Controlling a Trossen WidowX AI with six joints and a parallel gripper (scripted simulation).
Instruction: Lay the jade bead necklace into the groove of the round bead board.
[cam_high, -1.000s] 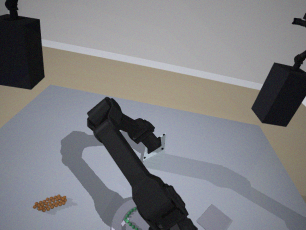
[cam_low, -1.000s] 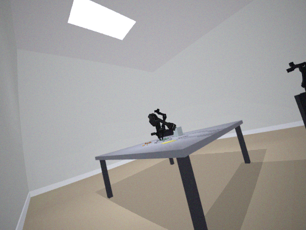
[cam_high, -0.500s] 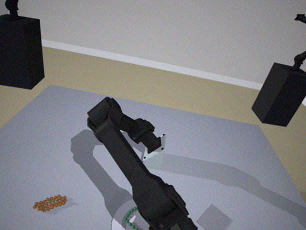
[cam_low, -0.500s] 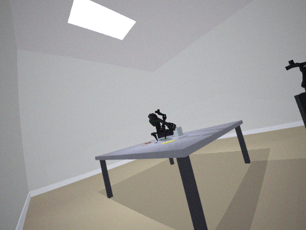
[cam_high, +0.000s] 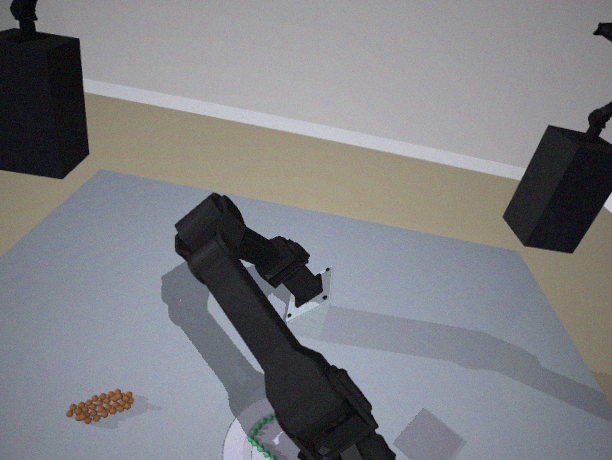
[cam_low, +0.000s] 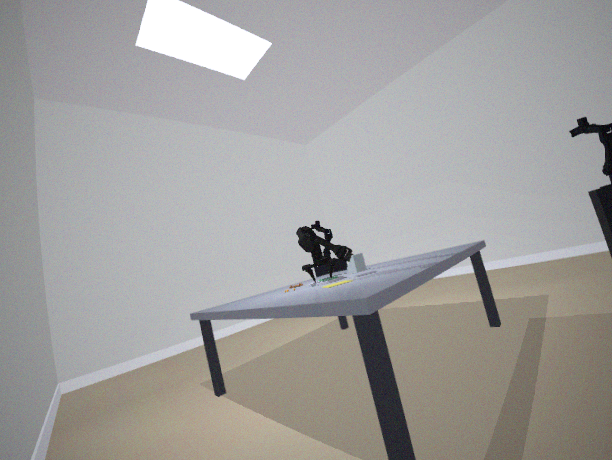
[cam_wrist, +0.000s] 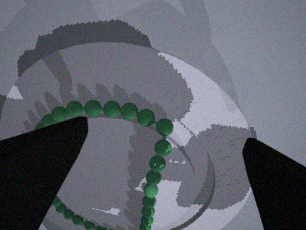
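My gripper tip is 60 mm past the round bead board, 30 mm to the left of it and 10 mm above it. Also, from my gripper tip: yellow strip: 140 mm ahead, 190 mm to the left, 20 mm below; then flat grey square: 100 mm behind, 200 mm to the left, 20 mm below.
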